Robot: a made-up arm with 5 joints.
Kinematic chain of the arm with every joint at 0, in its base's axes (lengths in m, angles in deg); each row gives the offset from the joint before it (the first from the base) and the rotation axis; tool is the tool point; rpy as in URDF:
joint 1: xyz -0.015 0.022 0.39 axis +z
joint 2: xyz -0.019 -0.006 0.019 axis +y
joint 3: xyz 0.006 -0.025 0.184 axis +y
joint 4: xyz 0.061 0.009 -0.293 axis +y
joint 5: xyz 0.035 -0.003 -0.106 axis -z
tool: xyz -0.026 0.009 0.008 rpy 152.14 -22.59 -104
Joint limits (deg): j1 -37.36..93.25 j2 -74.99..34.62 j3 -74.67..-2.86 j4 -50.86..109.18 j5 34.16..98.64
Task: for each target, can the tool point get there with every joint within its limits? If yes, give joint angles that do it. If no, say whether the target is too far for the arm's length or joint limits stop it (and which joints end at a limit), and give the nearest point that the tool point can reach.
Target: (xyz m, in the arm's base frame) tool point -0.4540 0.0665 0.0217
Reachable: no: joint limits stop it (at a limit: joint 2, joint 3, joint 5) | nearest point -0.1202 0.0327 0.2202 | short by 0.390 m
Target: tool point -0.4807 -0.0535 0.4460
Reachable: no: joint limits stop it (at a limit: joint 2, joint 3, joint 5) | nearest point -0.1277 0.0037 0.3136 | short by 0.381 m
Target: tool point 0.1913 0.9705 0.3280
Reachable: no: too far | nearest point 0.0775 0.4473 0.3718 | short by 0.537 m
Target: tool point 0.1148 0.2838 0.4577
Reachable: yes | joints 63.80 -24.03 -36.70 1.74 42.34
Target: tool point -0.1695 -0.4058 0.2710
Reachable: no: joint limits stop it (at a limit: joint 2, joint 3, joint 5) | nearest point -0.0561 -0.0917 0.2746 | short by 0.334 m
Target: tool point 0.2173 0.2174 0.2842
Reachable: yes | joints 39.95 19.98 -39.06 -25.21 92.11
